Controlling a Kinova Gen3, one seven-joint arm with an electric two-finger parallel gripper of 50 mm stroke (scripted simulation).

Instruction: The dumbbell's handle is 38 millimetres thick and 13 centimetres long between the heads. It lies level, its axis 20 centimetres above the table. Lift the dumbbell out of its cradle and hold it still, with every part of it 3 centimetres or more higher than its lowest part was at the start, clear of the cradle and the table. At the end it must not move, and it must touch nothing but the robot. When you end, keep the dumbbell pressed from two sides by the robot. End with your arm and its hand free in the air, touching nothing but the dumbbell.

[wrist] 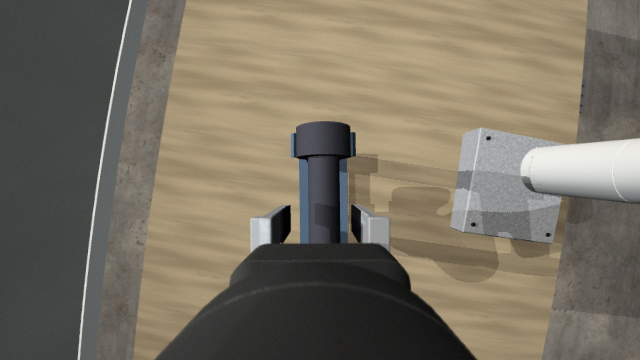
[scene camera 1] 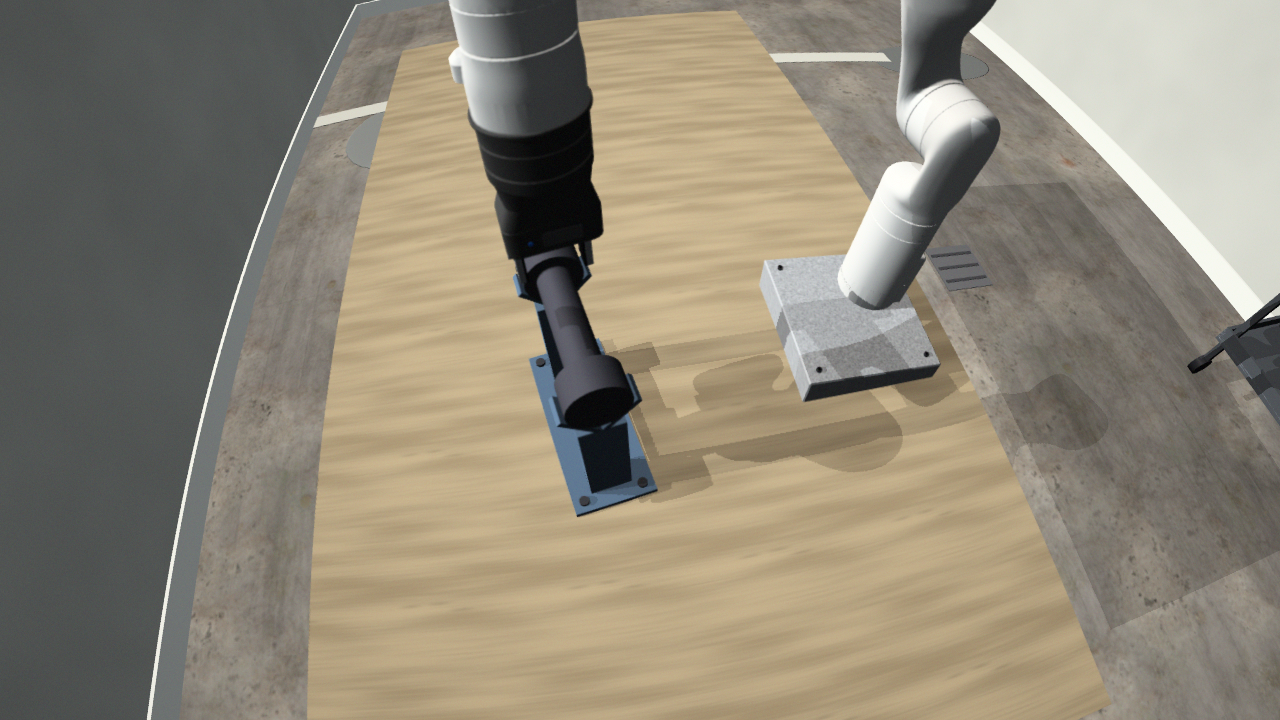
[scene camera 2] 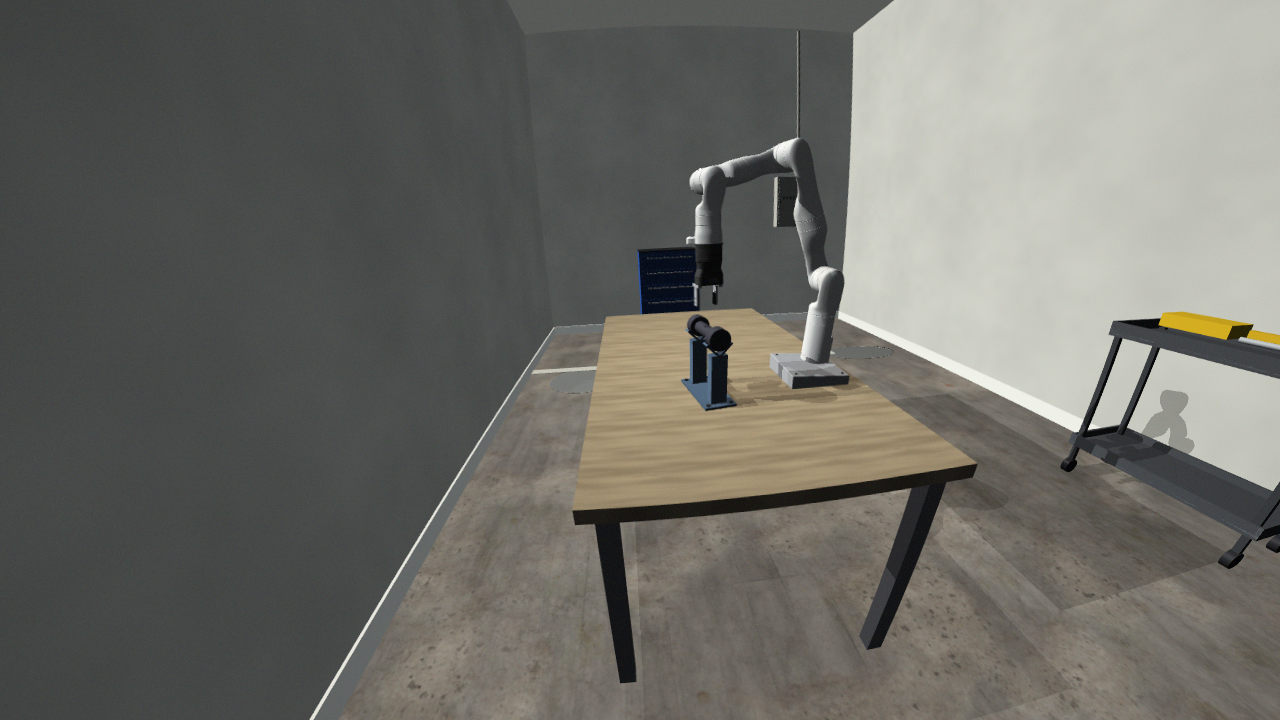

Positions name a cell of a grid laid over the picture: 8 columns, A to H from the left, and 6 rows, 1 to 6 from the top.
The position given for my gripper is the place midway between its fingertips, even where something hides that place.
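My gripper shows in the wrist view (E4), and a dark dumbbell shows in the wrist view (E3). My gripper is there in scene camera 1 (D3) too, and the dark dumbbell in scene camera 1 (D4). As for scene camera 2, I see my gripper in scene camera 2 (E3) and the dark dumbbell in scene camera 2 (E3).
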